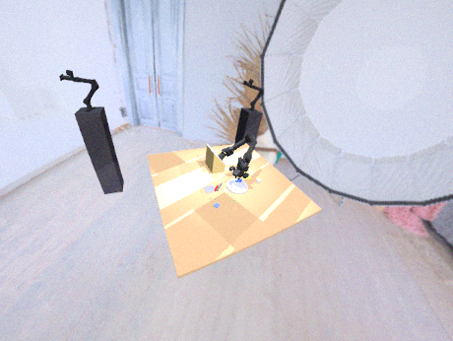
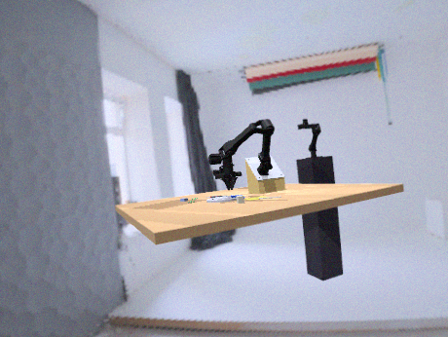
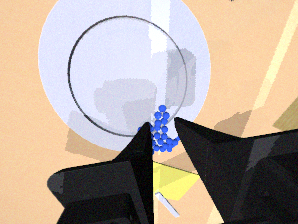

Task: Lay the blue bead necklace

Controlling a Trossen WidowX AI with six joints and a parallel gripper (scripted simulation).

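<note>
My gripper tip is now 4 cm short of the round bead board, 1 cm to the left of it and 4 cm above it. Round my gripper tip: yellow flat piece 9 cm behind, 15 cm to the left, 5 cm below; red-and-grey object 2 cm ahead, 20 cm to the right, 5 cm below; white cylinder 4 cm ahead, 22 cm to the left, 3 cm below.
</note>
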